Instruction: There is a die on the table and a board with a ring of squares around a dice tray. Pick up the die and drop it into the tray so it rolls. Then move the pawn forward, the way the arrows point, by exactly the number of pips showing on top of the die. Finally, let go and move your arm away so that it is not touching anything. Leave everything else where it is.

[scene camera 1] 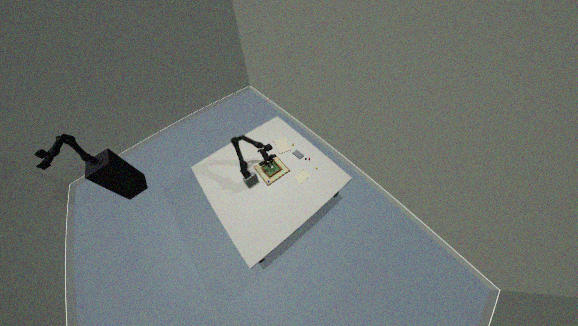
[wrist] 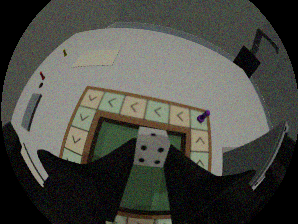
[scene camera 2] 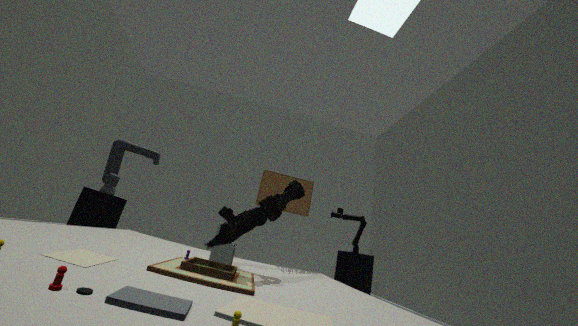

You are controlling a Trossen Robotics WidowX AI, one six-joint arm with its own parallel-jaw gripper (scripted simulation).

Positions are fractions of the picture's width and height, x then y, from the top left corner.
Labels:
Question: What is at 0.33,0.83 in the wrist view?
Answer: The gripper.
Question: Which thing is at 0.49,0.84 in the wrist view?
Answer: A dice tray.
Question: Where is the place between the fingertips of the gripper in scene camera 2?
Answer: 0.36,0.75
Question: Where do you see a grey die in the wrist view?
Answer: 0.51,0.65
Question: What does the gripper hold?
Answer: A grey die.

